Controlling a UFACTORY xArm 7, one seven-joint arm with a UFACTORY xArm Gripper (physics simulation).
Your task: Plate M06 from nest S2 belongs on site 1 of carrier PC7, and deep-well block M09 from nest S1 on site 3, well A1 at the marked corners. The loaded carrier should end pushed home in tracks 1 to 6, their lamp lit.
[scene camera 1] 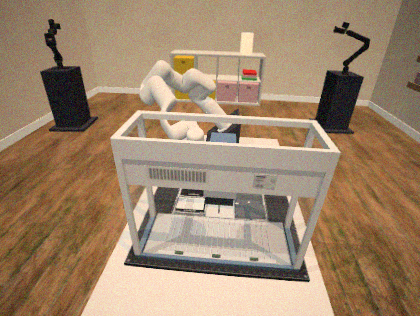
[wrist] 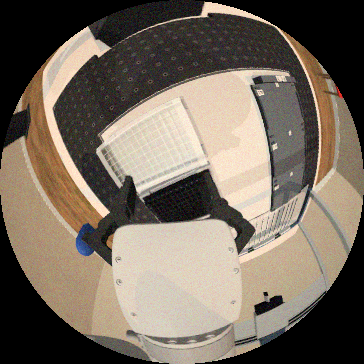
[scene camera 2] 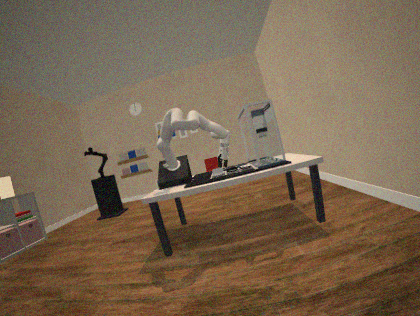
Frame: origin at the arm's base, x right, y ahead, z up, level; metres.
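Seen in the pictures: gripper, fingertip midpoint: (wrist: 166,181) (scene camera 2: 222,167); arm's base, origin of the base link: (scene camera 1: 226,125) (scene camera 2: 173,165).
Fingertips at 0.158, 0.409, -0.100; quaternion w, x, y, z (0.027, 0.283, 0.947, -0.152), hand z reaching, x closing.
Note:
Pixels of each thing's middle, then the offset from my fingertips to it, as dx, dy, dz. Level surfaces: height alone.
- black well plate, body centre: (wrist: 183,203) (scene camera 1: 194,189) +0.015, +0.070, -0.037
- dark grey carrier, body centre: (wrist: 292,153) (scene camera 1: 247,193) (scene camera 2: 230,167) -0.244, +0.091, -0.041
- tall white open-framed housing, body centre: (scene camera 1: 222,164) (scene camera 2: 237,140) -0.105, +0.187, +0.184
- black perforated mat, its level: dz -0.056
My open, empty gripper (wrist: 171,186) (scene camera 2: 223,163) is low over a black well plate (wrist: 177,199); its fingers show at opposite sides of the plate in the wrist view. Beside the black plate is a pale, translucent block with a grid of wells (wrist: 155,142). No M06 or M09 label can be read on either. The dark grey carrier (wrist: 286,142) (scene camera 1: 250,204) lies apart on the right in the wrist view, its sites bare, with small white corner labels. One end is near the slotted track deck (wrist: 277,225) (scene camera 1: 215,240). The gripper is hidden in scene camera 1.
A tall white open-framed housing (scene camera 1: 220,152) (scene camera 2: 243,127) stands over the track deck. A black perforated mat (wrist: 165,57) lies along the plates and carrier. The arm's dark base block (scene camera 2: 175,175) stands at the other end of the table (scene camera 2: 232,181).

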